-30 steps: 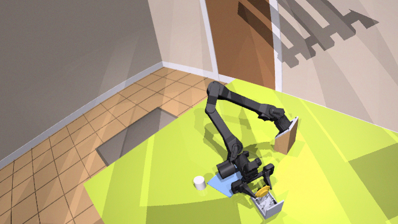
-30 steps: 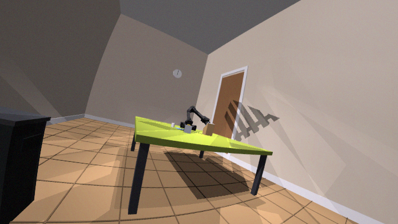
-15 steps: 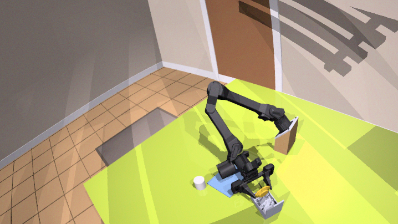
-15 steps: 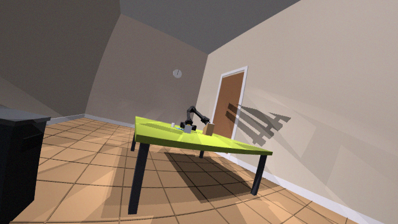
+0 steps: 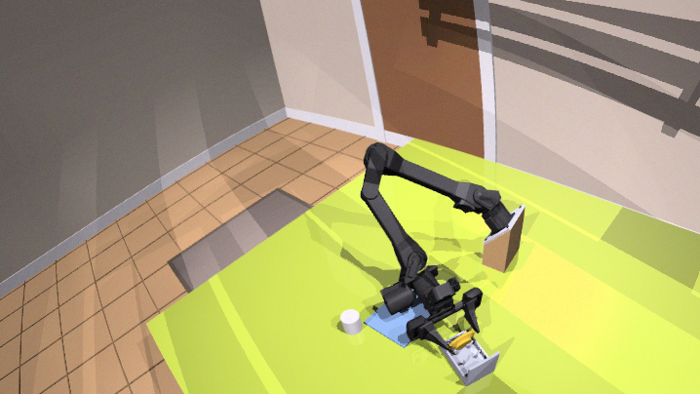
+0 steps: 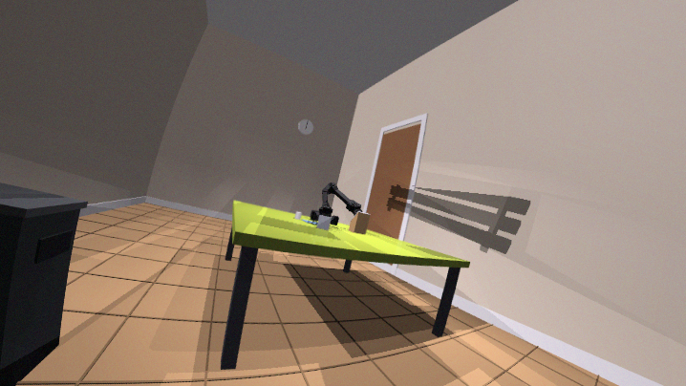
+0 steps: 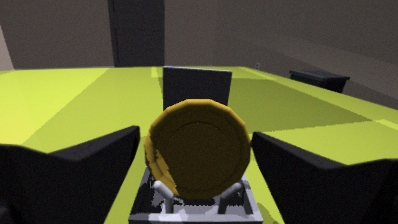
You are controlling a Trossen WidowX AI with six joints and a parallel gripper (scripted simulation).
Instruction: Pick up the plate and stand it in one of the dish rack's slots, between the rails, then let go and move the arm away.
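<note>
Right now my gripper tip is 10 mm to the left of the yellow plate and 10 mm above it. Also, from my gripper tip: light blue mat 10 mm behind, 180 mm to the right, 50 mm below; white cup 90 mm ahead, 260 mm to the right, 30 mm below; grey dish rack 10 mm ahead, 20 mm to the left, 30 mm below.
</note>
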